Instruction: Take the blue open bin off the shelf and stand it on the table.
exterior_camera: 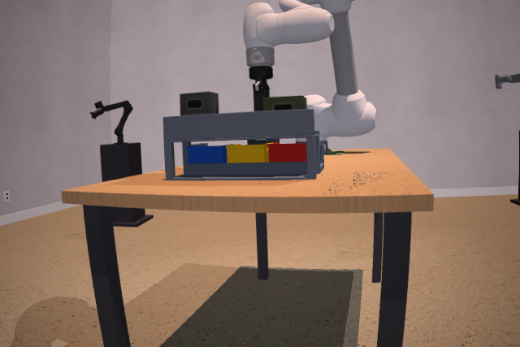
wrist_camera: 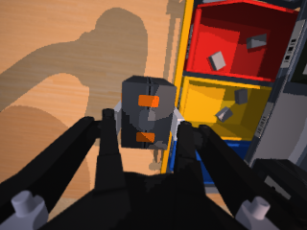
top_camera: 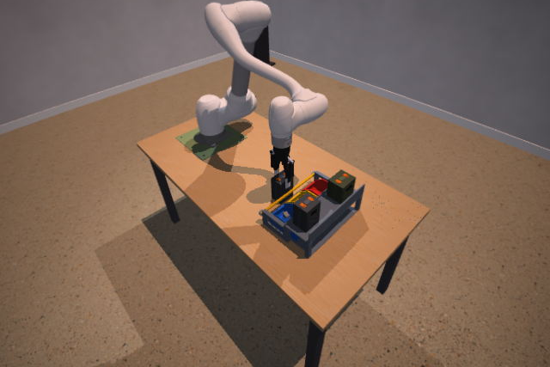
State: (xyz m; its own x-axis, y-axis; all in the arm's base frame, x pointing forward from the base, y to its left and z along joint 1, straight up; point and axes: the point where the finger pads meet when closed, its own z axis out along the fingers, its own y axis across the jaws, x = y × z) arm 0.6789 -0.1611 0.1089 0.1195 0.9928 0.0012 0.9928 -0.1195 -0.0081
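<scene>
Right now my hand is 5 cm above the dark box. Also, from my hand: blue open bin: 14 cm ahead, 13 cm to the right, 8 cm below; thin yellow rod: 5 cm ahead, 6 cm below; yellow bin: 15 cm ahead, 1 cm to the right, 8 cm below.
</scene>
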